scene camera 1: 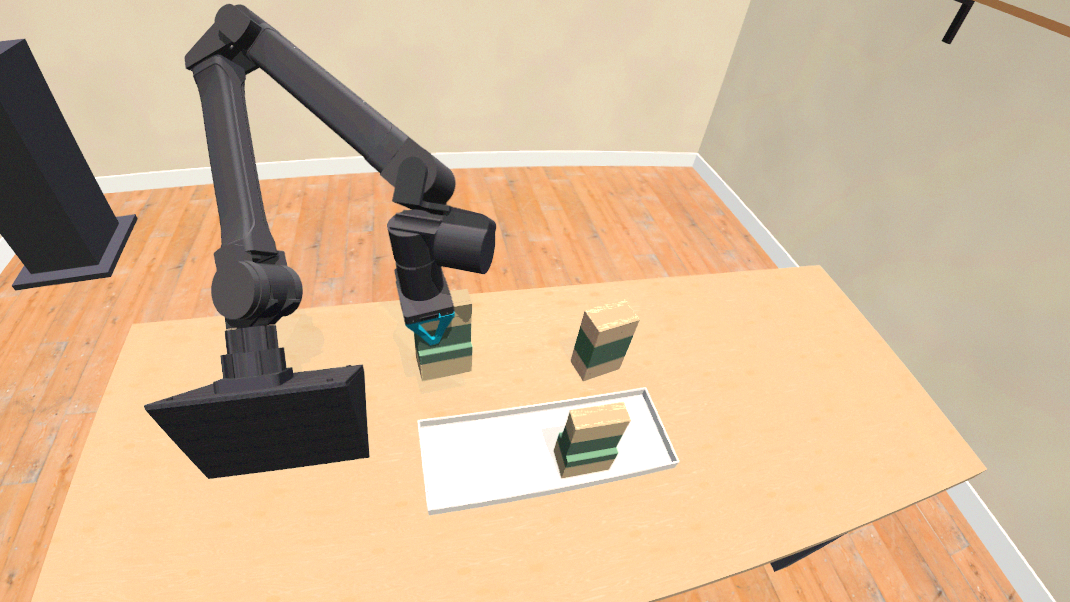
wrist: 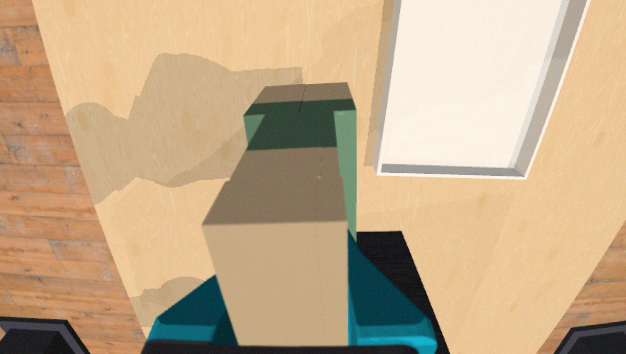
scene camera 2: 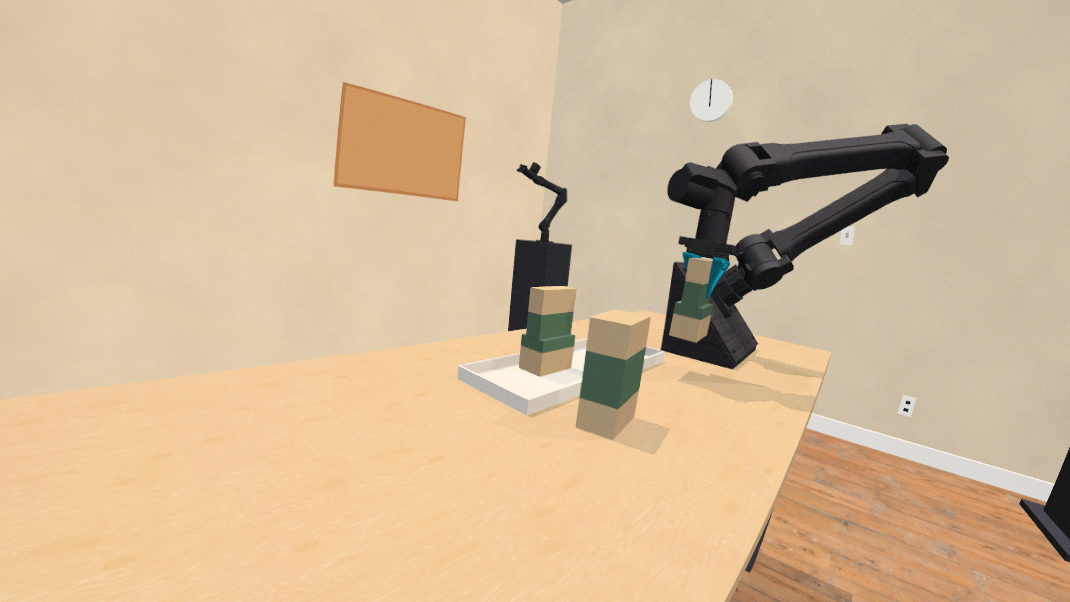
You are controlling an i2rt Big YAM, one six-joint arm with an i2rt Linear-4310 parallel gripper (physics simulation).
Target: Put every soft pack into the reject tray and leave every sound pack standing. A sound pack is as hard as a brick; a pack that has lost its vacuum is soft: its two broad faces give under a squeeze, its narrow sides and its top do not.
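Places are measured from the arm's base along level axes (x right, y ahead, z up), in centimetres.
Pixels of known places: gripper, fingertip midpoint: [scene camera 1: 432, 335] [scene camera 2: 698, 296]; arm's base, origin of the base link: [scene camera 1: 257, 384] [scene camera 2: 716, 295].
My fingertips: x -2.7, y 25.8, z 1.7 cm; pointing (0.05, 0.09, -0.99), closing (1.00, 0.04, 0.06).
For each thing: its top centre in the pictures, then the offset to it from my fingertips. Level surfaces: height alone.
- tan pack with a green band, middle of its top: [wrist: 304, 343] [scene camera 1: 441, 301] [scene camera 2: 701, 258] dz +6.9, dx -0.1, dy +1.6 cm
- second pack, middle of its top: [scene camera 1: 600, 415] [scene camera 2: 554, 287] dz -0.6, dx +18.3, dy +20.0 cm
- white reject tray, middle of its top: [scene camera 1: 549, 443] [scene camera 2: 577, 358] dz -12.7, dx +15.0, dy +15.5 cm
- third pack, middle of its top: [scene camera 2: 622, 316] [scene camera 1: 612, 314] dz -0.9, dx +0.7, dy +29.7 cm
- table, its level: dz -14.9 cm
My gripper [scene camera 1: 431, 330] [scene camera 2: 704, 277] [wrist: 307, 232] is shut on a tan pack with a green band [scene camera 1: 448, 360] [scene camera 2: 692, 308] [wrist: 280, 190]. The pack hangs upright above the table, left of the tray's far side in scene camera 1. Its upper part is pressed narrow between the teal fingers, with a wider green step below. A second pack [scene camera 1: 594, 429] [scene camera 2: 549, 326] stands upright in the white reject tray [scene camera 1: 478, 464] [scene camera 2: 493, 392] [wrist: 470, 100], with a similar step. A third pack [scene camera 1: 604, 345] [scene camera 2: 613, 378] stands on the table beyond the tray, with straight sides.
The tray's low rim surrounds its white floor; the second pack stands in its right half in scene camera 1. The arm's black base [scene camera 1: 276, 426] [scene camera 2: 718, 336] stands at the left of the table [scene camera 1: 763, 419] in scene camera 1. Another arm stands on a pedestal [scene camera 2: 540, 269] behind.
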